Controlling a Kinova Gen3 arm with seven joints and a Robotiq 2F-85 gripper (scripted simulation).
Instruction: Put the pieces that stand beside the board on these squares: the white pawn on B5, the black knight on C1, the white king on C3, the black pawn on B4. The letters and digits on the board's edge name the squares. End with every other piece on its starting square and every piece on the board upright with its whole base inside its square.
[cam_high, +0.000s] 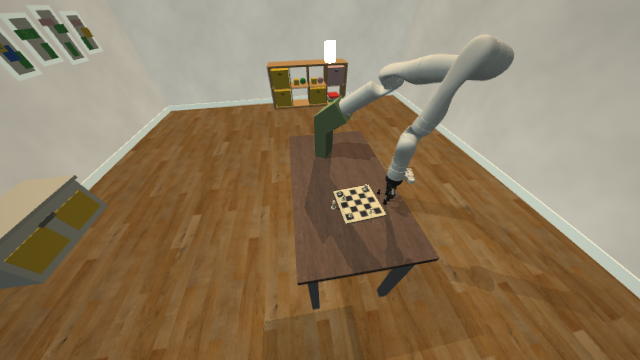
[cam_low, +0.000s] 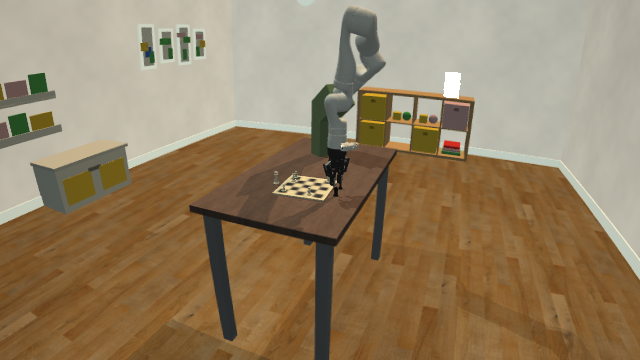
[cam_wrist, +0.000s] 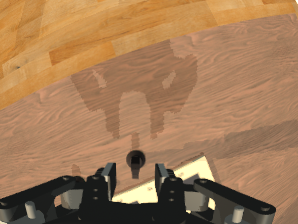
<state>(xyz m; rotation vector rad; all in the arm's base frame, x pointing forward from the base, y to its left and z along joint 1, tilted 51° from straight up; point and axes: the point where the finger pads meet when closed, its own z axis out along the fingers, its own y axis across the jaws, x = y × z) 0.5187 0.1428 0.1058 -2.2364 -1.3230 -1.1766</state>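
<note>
Now: the black knight 5 cm below my hand. Also, from my hand: black pawn: 8 cm behind, 1 cm to the right, 5 cm below; then chessboard: 2 cm behind, 14 cm to the right, 6 cm below; then white king: 1 cm ahead, 28 cm to the right, 4 cm below.
</note>
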